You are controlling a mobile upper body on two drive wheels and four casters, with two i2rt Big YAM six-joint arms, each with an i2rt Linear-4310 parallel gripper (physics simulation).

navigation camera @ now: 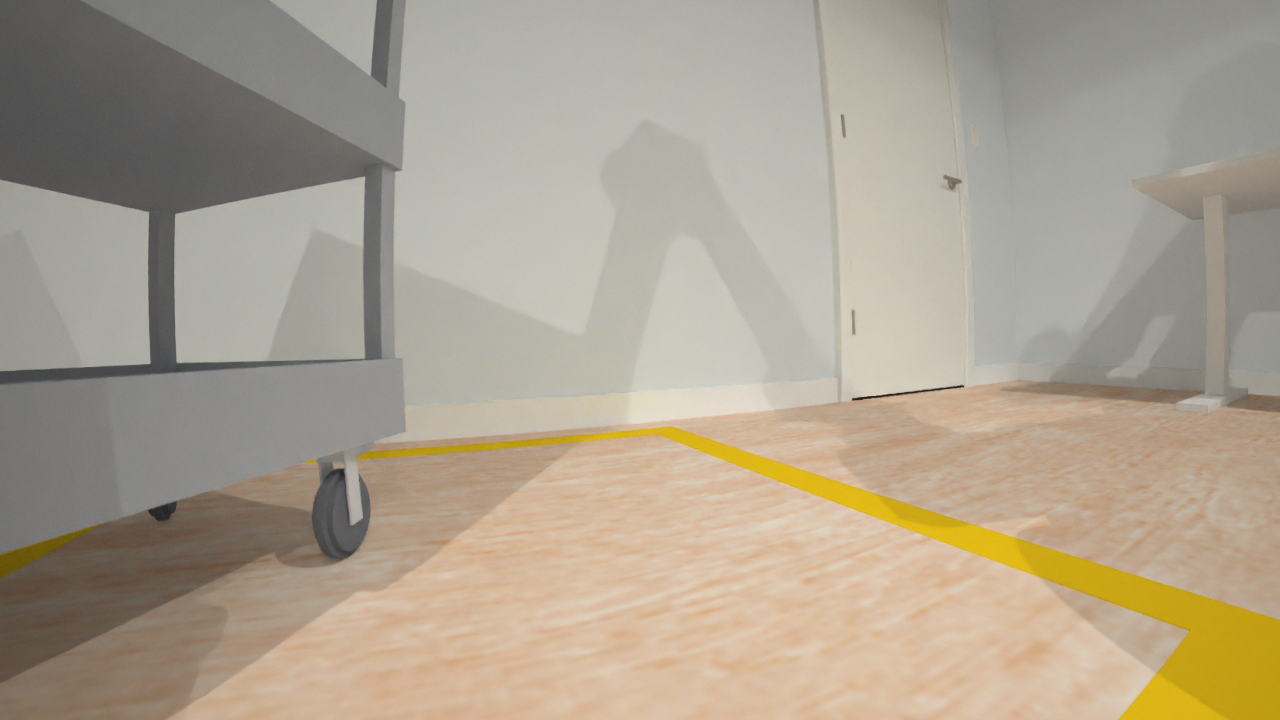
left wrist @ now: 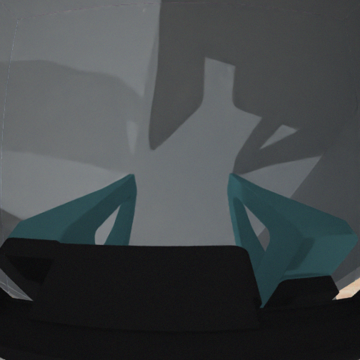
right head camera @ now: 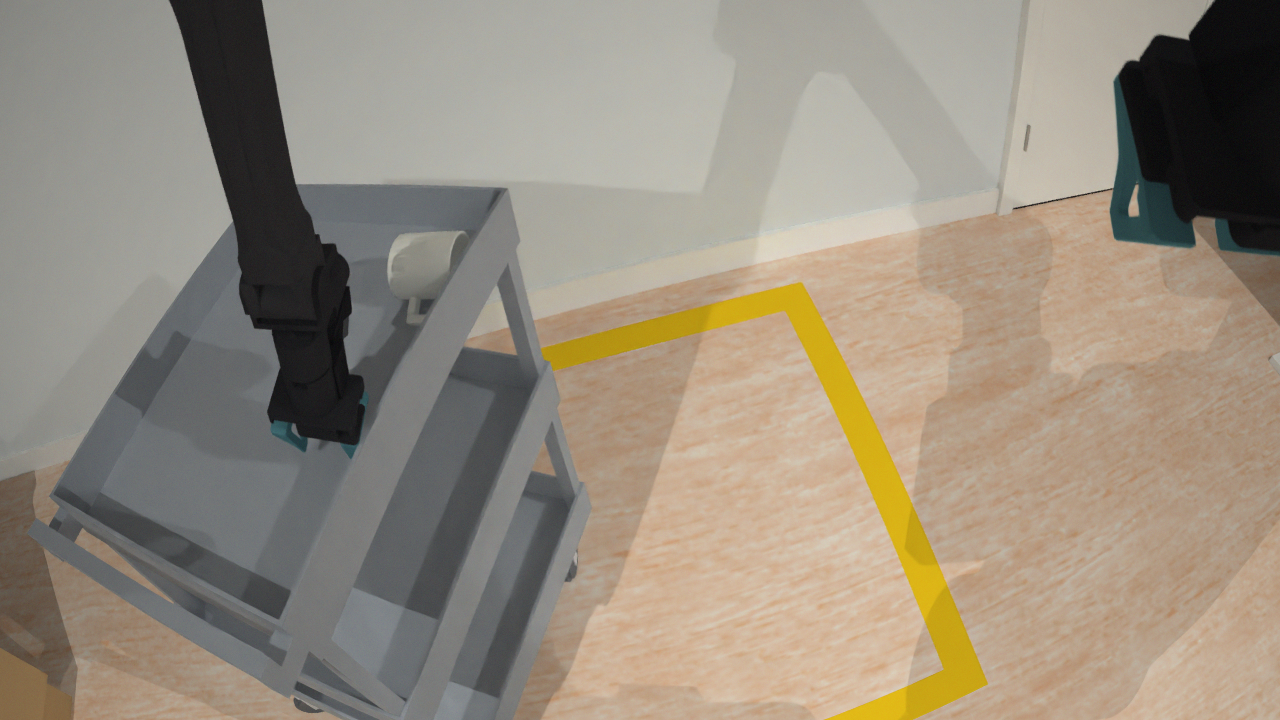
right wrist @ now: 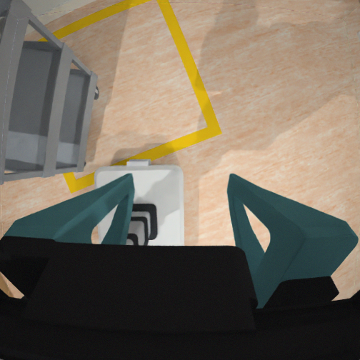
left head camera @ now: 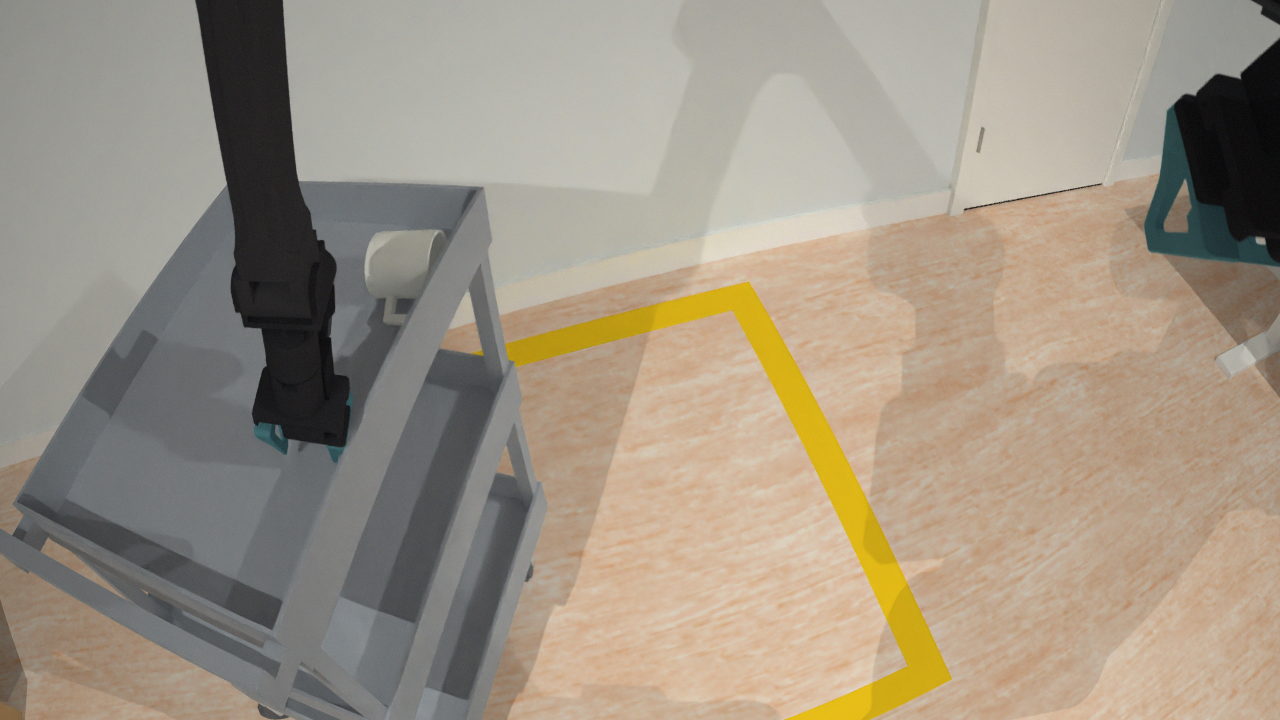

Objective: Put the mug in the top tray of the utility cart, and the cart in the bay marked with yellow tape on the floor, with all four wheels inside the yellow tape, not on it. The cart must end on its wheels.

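Observation:
The grey utility cart (left head camera: 375, 447) (right head camera: 398, 447) (right wrist: 59, 100) (navigation camera: 223, 438) stands upright, angled to the yellow tape (left head camera: 821, 456) (right head camera: 866, 456) (right wrist: 170, 149) (navigation camera: 805, 479). One wheel (navigation camera: 340, 513) is on floor inside the tape; the cart hides part of the tape's left side, so I cannot tell for all wheels. The white mug (left head camera: 402, 264) (right head camera: 425, 264) lies on its side in the top tray against the right rim. My left gripper (left head camera: 304, 450) (right head camera: 324, 447) (left wrist: 181, 181) is open and empty, low in the top tray. My right gripper (right head camera: 1203, 237) (right wrist: 180, 181) is open and empty, away from the cart.
A wall (left head camera: 572, 116) (navigation camera: 537, 268) runs behind the bay, with a door (left head camera: 1056, 98) (navigation camera: 895, 197) farther right. A white table (navigation camera: 1215, 286) stands at the far right. A white base (right wrist: 172, 190) is close to the near tape strip. A brown box (right head camera: 26, 685) shows at lower left.

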